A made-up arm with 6 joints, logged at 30 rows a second.
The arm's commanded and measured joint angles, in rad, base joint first. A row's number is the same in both.
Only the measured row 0 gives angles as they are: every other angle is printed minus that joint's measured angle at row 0.
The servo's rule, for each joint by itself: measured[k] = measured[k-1] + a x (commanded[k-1-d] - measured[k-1]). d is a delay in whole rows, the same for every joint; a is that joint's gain. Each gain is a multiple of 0.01, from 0.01 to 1. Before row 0 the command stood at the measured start. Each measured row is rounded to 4 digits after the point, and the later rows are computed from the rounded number. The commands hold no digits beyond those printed.
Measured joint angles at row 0:
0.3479, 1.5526, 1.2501, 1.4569, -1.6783, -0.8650
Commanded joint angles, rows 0 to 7:
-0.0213, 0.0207, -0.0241, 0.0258, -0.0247, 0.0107
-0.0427, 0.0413, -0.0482, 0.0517, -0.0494, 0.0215
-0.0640, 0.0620, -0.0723, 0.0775, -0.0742, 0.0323
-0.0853, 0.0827, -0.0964, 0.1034, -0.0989, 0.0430
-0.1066, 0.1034, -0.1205, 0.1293, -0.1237, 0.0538
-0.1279, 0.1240, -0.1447, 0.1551, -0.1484, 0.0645
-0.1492, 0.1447, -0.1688, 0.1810, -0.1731, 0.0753
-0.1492, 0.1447, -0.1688, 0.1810, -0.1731, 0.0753
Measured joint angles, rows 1 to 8:
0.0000, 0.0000, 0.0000, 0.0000, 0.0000, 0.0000
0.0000, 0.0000, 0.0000, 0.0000, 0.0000, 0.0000
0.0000, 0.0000, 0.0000, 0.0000, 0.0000, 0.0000
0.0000, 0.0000, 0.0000, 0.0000, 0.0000, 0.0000
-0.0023, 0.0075, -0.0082, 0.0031, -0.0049, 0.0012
-0.0067, 0.0197, -0.0218, 0.0089, -0.0138, 0.0034
-0.0130, 0.0349, -0.0390, 0.0171, -0.0259, 0.0066
-0.0210, 0.0521, -0.0585, 0.0275, -0.0405, 0.0106
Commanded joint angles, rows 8 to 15:
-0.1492, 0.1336, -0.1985, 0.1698, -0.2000, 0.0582
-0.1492, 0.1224, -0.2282, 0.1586, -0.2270, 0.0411
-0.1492, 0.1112, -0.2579, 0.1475, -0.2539, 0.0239
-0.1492, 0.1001, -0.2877, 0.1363, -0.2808, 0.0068
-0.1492, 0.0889, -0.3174, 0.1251, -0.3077, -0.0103
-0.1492, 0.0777, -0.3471, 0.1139, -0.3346, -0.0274
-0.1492, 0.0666, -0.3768, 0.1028, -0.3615, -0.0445
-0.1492, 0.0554, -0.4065, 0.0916, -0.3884, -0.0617
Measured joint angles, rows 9 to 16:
-0.0304, 0.0706, -0.0796, 0.0397, -0.0571, 0.0154
-0.0411, 0.0898, -0.1017, 0.0535, -0.0754, 0.0208
-0.0530, 0.1096, -0.1245, 0.0688, -0.0949, 0.0268
-0.0636, 0.1222, -0.1396, 0.0823, -0.1105, 0.0321
-0.0730, 0.1263, -0.1596, 0.0928, -0.1284, 0.0350
-0.0814, 0.1249, -0.1829, 0.1007, -0.1481, 0.0357
-0.0889, 0.1200, -0.2084, 0.1063, -0.1693, 0.0344
-0.0955, 0.1128, -0.2354, 0.1099, -0.1916, 0.0314

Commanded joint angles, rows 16 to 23:
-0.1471, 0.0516, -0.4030, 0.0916, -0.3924, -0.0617
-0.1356, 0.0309, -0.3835, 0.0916, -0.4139, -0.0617
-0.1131, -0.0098, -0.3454, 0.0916, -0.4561, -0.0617
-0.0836, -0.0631, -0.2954, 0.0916, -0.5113, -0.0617
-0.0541, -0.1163, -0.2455, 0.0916, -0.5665, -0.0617
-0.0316, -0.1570, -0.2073, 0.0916, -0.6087, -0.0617
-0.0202, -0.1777, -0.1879, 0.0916, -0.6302, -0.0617
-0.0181, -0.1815, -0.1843, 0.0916, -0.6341, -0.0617
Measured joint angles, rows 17 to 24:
-0.1014, 0.1042, -0.2633, 0.1117, -0.2148, 0.0268
-0.1067, 0.0947, -0.2918, 0.1120, -0.2388, 0.0208
-0.1114, 0.0846, -0.3207, 0.1109, -0.2633, 0.0136
-0.1156, 0.0741, -0.3499, 0.1086, -0.2883, 0.0053
-0.1191, 0.0660, -0.3680, 0.1066, -0.3091, -0.0021
-0.1209, 0.0534, -0.3733, 0.1048, -0.3301, -0.0087
-0.1200, 0.0306, -0.3638, 0.1032, -0.3553, -0.0145
-0.1160, -0.0031, -0.3405, 0.1018, -0.3865, -0.0197

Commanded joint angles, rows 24 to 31:
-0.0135, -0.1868, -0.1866, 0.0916, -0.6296, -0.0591
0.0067, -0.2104, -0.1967, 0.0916, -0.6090, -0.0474
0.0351, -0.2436, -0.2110, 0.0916, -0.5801, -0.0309
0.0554, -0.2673, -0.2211, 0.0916, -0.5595, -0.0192
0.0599, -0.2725, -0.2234, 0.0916, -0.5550, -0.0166
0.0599, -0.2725, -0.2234, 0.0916, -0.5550, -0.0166
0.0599, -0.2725, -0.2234, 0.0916, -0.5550, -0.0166
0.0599, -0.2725, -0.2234, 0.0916, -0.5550, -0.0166
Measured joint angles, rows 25 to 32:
-0.1092, -0.0439, -0.3082, 0.1006, -0.4225, -0.0243
-0.1007, -0.0846, -0.2739, 0.0995, -0.4597, -0.0284
-0.0918, -0.1181, -0.2447, 0.0986, -0.4938, -0.0321
-0.0837, -0.1409, -0.2242, 0.0978, -0.5219, -0.0354
-0.0760, -0.1574, -0.2114, 0.0971, -0.5434, -0.0380
-0.0669, -0.1765, -0.2064, 0.0964, -0.5565, -0.0390
-0.0557, -0.2007, -0.2080, 0.0958, -0.5612, -0.0381
-0.0435, -0.2247, -0.2125, 0.0953, -0.5609, -0.0360

